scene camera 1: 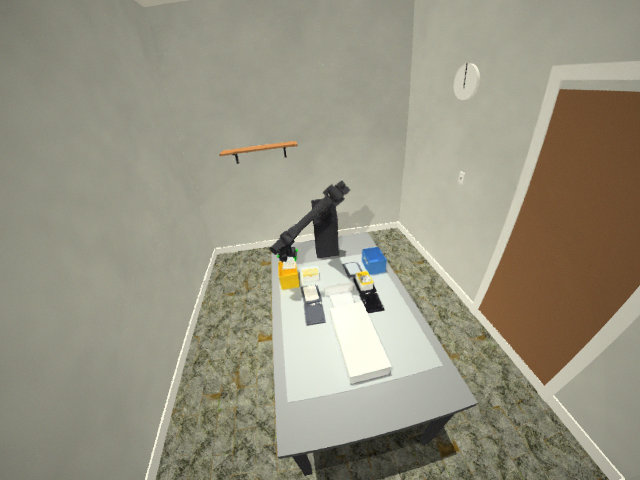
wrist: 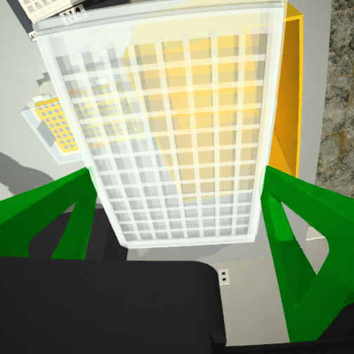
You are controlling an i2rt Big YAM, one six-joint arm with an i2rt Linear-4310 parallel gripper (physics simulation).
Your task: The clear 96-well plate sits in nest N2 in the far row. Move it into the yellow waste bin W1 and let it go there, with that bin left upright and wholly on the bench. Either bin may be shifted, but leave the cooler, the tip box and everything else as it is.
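Places are measured from the arm's base along level axes (x ahead, y left, z up), in millimetres.
Where they show: gripper, fingertip midpoint: point(scene camera 1: 289, 260).
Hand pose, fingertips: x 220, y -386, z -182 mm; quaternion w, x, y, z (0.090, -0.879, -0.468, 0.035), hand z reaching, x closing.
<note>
Things, the pixels of their top centre, and the offset from my fingertips. "pt": a spot on its surface instead. Level surfaces: height alone.
- clear 96-well plate, top centre: point(scene camera 1: 289, 260) 5 mm right, 10 mm ahead, 11 mm up
- yellow bin, top centre: point(scene camera 1: 287, 267) 6 mm right, 67 mm back, 105 mm down
- yellow-and-white tip box, surface spot: point(scene camera 1: 310, 274) pt 127 mm left, 25 mm ahead, 162 mm down
- nest with a white plate, surface spot: point(scene camera 1: 311, 293) pt 63 mm left, 163 mm ahead, 202 mm down
- blue box, top centre: point(scene camera 1: 374, 254) 609 mm left, 142 mm ahead, 105 mm down
- yellow-topped box, top centre: point(scene camera 1: 364, 277) 424 mm left, 272 mm ahead, 148 mm down
- bench, surface height: 227 mm down
My gripper point(scene camera 1: 287, 255) point(wrist: 178, 176) is shut on the clear 96-well plate point(scene camera 1: 288, 264) point(wrist: 165, 120), its green fingers on the plate's two long sides. The plate hangs over the yellow bin point(scene camera 1: 289, 280) point(wrist: 291, 100). In the wrist view the bin's yellow shows through the right part of the plate, and its right wall stands out beyond the plate's right edge. The plate's left part hangs outside the bin's outline in that view. The bin stands upright near the bench's left edge. The plate's exact height above the rim cannot be told.
A yellow-and-white tip box point(scene camera 1: 310, 274) point(wrist: 60, 131) stands right beside the bin. A nest with a white plate point(scene camera 1: 311, 293) is nearer the camera. A blue box point(scene camera 1: 373, 260), a yellow-topped box point(scene camera 1: 364, 280) and a long white block point(scene camera 1: 359, 341) stand farther right on the bench point(scene camera 1: 361, 418).
</note>
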